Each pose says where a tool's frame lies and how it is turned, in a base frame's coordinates. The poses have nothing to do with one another.
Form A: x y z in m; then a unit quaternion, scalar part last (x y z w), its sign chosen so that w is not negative.
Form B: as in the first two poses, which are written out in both.
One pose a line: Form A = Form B
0.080, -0.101, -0.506, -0.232, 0.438, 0.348, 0.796 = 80, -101, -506, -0.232, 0.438, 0.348, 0.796
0.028, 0.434, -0.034, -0.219, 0.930, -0.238, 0.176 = 28, 434, -34, -0.219, 0.930, -0.238, 0.176
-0.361, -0.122, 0.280, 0.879, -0.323, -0.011, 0.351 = -361, -122, 280, 0.879, -0.323, -0.011, 0.351
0.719, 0.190, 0.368, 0.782, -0.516, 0.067, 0.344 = 719, 190, 368, 0.782, -0.516, 0.067, 0.344
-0.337, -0.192, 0.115, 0.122, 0.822, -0.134, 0.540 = -337, -192, 115, 0.122, 0.822, -0.134, 0.540
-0.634, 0.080, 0.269, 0.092, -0.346, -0.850, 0.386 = -634, 80, 269, 0.092, -0.346, -0.850, 0.386
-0.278, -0.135, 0.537, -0.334, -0.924, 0.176, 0.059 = -278, -135, 537, -0.334, -0.924, 0.176, 0.059
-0.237, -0.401, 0.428, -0.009, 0.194, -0.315, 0.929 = -237, -401, 428, -0.009, 0.194, -0.315, 0.929
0.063, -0.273, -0.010, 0.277, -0.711, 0.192, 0.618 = 63, -273, -10, 0.277, -0.711, 0.192, 0.618
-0.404, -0.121, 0.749, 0.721, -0.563, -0.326, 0.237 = -404, -121, 749, 0.721, -0.563, -0.326, 0.237
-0.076, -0.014, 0.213, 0.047, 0.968, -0.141, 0.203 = -76, -14, 213, 0.047, 0.968, -0.141, 0.203
